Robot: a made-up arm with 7 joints.
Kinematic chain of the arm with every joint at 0, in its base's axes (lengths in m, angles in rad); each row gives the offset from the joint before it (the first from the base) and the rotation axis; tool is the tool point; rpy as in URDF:
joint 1: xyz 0 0 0.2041 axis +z
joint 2: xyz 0 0 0 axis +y
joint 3: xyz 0 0 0.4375 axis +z
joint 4: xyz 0.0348 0 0 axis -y
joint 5: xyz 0.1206 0 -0.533 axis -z
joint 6: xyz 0 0 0 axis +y
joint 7: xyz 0.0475 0 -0.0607 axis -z
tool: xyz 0 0 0 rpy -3.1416 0 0
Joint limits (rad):
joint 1: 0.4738..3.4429
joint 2: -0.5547..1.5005
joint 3: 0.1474..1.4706
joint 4: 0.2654..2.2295
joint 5: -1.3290..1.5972
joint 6: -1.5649..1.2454
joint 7: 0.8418..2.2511
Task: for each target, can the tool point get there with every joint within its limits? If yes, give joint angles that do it. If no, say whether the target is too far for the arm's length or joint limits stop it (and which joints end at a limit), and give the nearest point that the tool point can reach.
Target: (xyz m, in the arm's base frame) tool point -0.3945 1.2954 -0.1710
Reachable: no: too far | nearest point -0.2857 0.9380 -0.0675 | short by 0.388 m
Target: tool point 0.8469 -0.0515 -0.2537
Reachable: no: joint limits stop it (at a limit: joint 1, joint 2, joint 3, joint 5) | nearest point 0.6776 0.3428 -0.2362 | short by 0.429 m
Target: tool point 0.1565 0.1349 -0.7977
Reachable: no: joint limits stop it (at a limit: joint 1, joint 2, joint 3) | nearest point 0.2263 0.2019 -0.4002 | short by 0.409 m
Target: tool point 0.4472 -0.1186 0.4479
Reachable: no: joint limits stop it (at a limit: joint 1, joint 2, joint 3) | nearest point 0.2932 0.1272 0.4214 | short by 0.291 m
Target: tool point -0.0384 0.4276 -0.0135
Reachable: yes | joints 0.9695 0.5903 0.5846 0.5653 -0.3814 0.3237 1.3104
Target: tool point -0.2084 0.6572 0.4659
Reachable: yes | joints 0.8839 0.6368 1.3642 1.2130 0.3315 -0.9901 1.4954
